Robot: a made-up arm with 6 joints.
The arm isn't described. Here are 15 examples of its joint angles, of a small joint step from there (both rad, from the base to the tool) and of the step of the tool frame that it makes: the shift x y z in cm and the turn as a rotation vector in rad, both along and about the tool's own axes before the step.
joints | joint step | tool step
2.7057 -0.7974 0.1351 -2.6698 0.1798 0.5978 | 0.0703 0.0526 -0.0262 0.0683 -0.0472 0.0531 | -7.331 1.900 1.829 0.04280 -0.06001 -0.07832
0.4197 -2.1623 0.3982 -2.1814 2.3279 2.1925 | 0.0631 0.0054 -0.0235 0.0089 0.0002 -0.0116 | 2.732 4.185 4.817 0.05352 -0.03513 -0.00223
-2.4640 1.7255 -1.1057 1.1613 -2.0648 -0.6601 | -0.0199 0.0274 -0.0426 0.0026 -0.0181 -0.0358 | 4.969 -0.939 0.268 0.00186 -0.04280 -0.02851
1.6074 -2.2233 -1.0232 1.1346 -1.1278 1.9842 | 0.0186 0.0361 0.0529 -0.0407 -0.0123 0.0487 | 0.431 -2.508 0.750 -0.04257 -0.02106 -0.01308
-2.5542 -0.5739 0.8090 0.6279 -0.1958 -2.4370 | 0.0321 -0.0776 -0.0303 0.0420 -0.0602 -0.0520 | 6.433 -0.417 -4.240 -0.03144 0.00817 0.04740
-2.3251 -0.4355 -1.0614 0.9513 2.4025 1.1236 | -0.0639 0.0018 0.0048 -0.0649 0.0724 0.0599 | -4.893 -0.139 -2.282 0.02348 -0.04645 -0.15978
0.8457 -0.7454 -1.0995 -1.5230 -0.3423 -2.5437 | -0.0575 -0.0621 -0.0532 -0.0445 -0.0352 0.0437 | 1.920 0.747 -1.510 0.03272 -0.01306 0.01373
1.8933 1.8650 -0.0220 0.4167 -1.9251 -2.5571 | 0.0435 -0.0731 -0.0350 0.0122 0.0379 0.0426 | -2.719 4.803 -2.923 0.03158 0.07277 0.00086
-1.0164 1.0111 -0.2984 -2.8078 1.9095 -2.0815 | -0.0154 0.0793 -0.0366 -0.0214 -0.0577 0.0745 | -3.714 4.009 6.311 0.00255 0.05851 -0.11782
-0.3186 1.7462 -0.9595 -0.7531 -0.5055 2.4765 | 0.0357 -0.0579 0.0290 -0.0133 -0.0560 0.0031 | -4.319 -0.937 -2.870 0.00416 -0.04149 -0.02458
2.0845 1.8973 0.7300 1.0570 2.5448 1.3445 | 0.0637 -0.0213 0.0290 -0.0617 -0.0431 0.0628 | 4.252 -2.887 5.191 -0.02237 -0.00129 -0.08282
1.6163 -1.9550 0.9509 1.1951 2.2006 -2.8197 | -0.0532 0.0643 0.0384 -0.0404 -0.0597 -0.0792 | -8.031 2.373 1.616 -0.03439 0.03924 0.09990
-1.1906 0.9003 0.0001 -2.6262 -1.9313 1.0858 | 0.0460 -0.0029 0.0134 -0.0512 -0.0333 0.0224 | -1.924 -2.357 3.382 0.00938 0.06404 -0.01149
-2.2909 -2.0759 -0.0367 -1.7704 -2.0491 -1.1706 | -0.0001 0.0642 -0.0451 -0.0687 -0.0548 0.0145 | -3.051 8.010 -0.727 0.11401 0.01716 0.04536
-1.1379 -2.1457 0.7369 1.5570 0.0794 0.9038 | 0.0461 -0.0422 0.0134 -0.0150 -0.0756 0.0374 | 1.009 -8.635 -4.291 0.11791 0.06030 -0.01415
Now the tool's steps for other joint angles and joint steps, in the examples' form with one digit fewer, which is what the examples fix.
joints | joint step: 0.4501 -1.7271 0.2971 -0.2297 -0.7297 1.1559 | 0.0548 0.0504 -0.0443 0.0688 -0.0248 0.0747
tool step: 1.94 -8.06 5.00 0.0805 0.0901 -0.0614
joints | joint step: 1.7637 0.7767 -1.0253 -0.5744 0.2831 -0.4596 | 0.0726 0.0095 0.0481 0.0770 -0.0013 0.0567
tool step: 4.79 3.08 1.87 -0.0162 0.0598 -0.1970
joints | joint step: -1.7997 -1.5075 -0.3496 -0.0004 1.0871 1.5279 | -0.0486 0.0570 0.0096 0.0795 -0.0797 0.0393
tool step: 2.02 0.30 0.56 -0.0947 0.1301 -0.1172
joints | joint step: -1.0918 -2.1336 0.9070 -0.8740 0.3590 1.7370 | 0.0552 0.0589 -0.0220 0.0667 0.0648 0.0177
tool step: 0.46 -12.12 -0.78 0.0749 -0.0391 -0.1090
